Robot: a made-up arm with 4 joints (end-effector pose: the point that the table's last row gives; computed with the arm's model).
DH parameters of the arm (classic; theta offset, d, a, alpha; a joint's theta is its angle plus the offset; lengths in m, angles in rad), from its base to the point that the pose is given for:
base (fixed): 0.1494 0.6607 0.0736 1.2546
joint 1: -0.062 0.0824 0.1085 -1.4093
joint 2: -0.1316 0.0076 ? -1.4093
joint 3: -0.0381 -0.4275 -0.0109 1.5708
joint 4: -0.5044 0 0.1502 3.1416
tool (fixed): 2.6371 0.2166 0 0
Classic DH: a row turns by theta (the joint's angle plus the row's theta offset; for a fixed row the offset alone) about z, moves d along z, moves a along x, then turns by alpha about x.
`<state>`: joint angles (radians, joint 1 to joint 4).
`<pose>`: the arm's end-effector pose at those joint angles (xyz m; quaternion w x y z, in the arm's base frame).
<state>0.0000 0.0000 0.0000 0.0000</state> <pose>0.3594 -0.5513 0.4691 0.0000 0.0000 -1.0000 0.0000</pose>
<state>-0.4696 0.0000 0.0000 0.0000</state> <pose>0.1755 -0.5949 0.4211 0.2187 -0.0723 -0.9726 0.0329</pose>
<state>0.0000 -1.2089 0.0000 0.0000</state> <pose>-0.1841 -0.4203 0.4685 0.0914 0.5605 0.8228 -0.0214</pose>
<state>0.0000 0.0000 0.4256 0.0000</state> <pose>0.2592 -0.5513 0.4386 0.2112 0.0000 -0.9774 0.0000</pose>
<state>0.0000 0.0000 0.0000 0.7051</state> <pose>0.3751 -0.4488 0.4691 0.0000 0.3453 -0.9385 0.0000</pose>
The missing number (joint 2, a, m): 0.0467
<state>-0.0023 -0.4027 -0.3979 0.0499</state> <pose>0.2351 -0.6051 0.5514 0.2229 0.1682 0.9588 -0.0524</pose>
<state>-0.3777 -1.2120 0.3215 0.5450</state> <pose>-0.2316 -0.3218 0.5407 0.1747 -0.3788 -0.9088 0.0036</pose>
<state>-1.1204 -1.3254 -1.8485 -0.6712</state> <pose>-0.0750 -0.2564 1.1573 0.5545 0.2480 0.5327 -0.5893</pose>
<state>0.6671 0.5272 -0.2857 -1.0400</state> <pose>0.6842 -0.3799 0.7550 0.3315 0.1220 0.9109 0.2130</pose>
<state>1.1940 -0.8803 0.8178 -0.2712</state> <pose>0.2877 -0.3437 0.3274 0.1011 0.1942 0.9043 0.3664</pose>
